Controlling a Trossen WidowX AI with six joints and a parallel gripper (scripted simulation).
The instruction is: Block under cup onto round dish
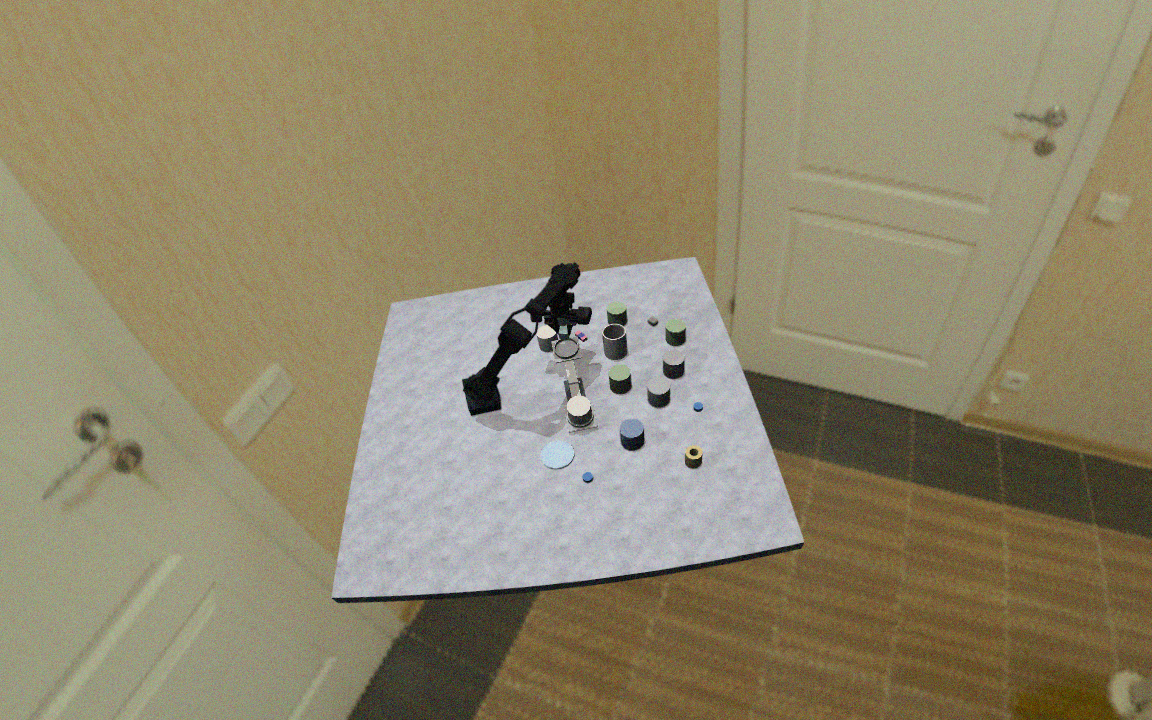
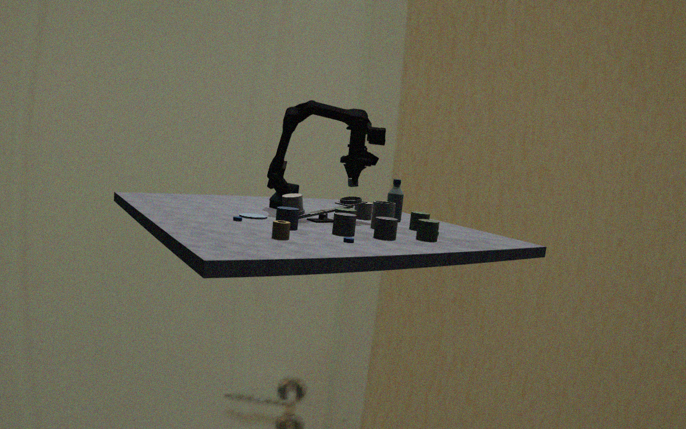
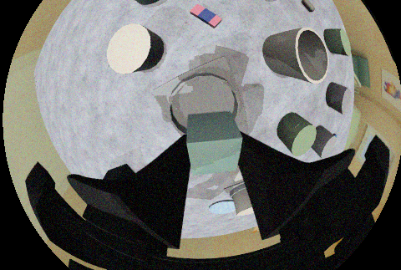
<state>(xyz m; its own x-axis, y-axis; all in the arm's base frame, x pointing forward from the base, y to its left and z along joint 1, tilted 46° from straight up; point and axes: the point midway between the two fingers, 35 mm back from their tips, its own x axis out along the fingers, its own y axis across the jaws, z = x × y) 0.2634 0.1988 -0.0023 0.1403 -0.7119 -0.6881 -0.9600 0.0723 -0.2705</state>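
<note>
My gripper tip is 5 cm past the pale blue round dish, 37 cm to the left of it and 14 cm above it. Also, from my gripper tip: balance beam 1 cm ahead, 12 cm to the right, 10 cm below; then greenish block 1 cm above.
</note>
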